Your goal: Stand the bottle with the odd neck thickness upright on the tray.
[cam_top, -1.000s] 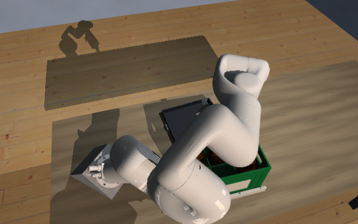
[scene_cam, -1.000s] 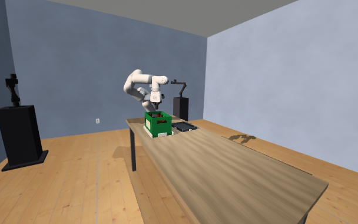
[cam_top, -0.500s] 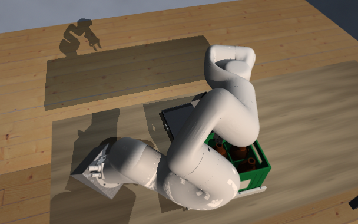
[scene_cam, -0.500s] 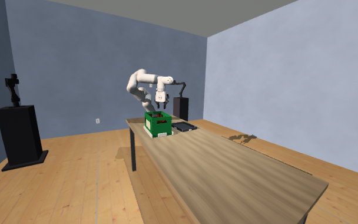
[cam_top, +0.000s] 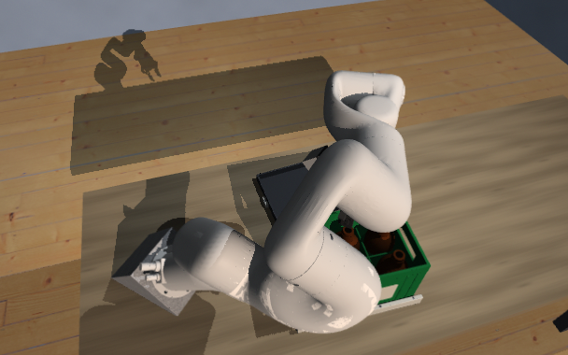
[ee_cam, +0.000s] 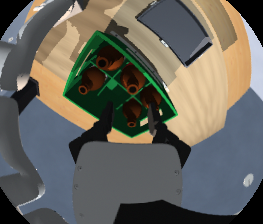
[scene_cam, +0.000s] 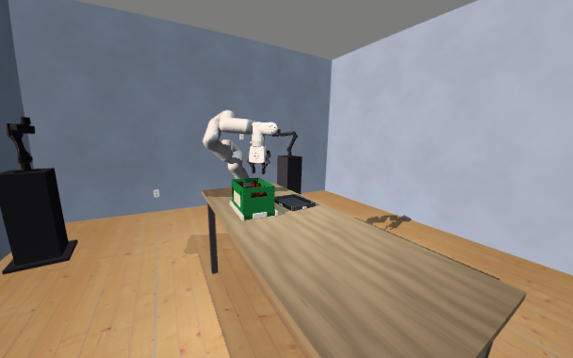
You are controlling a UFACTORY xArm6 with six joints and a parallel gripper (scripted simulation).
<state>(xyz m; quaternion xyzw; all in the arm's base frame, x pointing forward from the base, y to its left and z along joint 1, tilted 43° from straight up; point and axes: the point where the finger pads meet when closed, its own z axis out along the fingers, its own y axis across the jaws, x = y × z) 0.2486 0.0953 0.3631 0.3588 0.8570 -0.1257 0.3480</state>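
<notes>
My hand is 40 mm to the left of the green crate and 160 mm above it. The rest, counted from my hand: dark tray (30 mm ahead, 260 mm to the left, 230 mm below).
</notes>
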